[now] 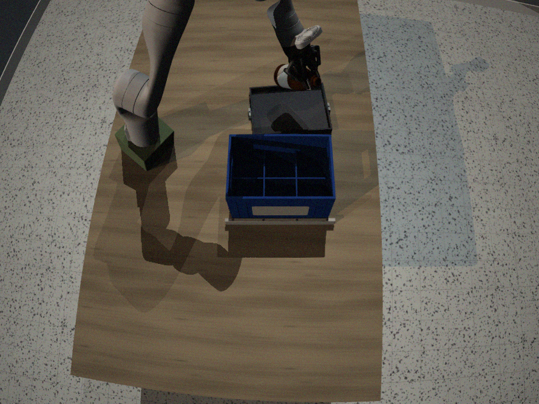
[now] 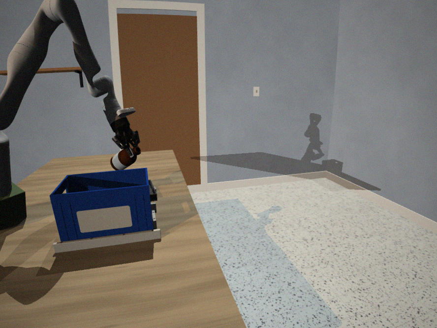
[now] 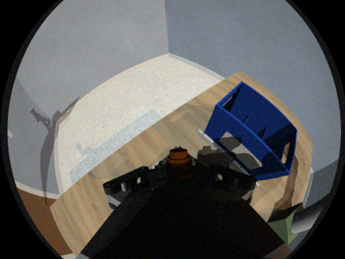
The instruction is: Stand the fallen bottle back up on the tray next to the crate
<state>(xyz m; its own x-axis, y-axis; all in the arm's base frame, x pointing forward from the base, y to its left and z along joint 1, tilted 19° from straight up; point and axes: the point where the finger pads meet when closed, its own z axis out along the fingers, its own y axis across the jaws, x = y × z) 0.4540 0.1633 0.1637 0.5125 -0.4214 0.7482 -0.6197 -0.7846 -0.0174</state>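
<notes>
The brown bottle is 30 mm to the left of my hand, 30 mm below it and 30 mm behind it. From my hand the other things lie so: tray 190 mm below, 60 mm behind, 30 mm to the left; then blue crate 260 mm to the right, 120 mm below, 90 mm behind.
</notes>
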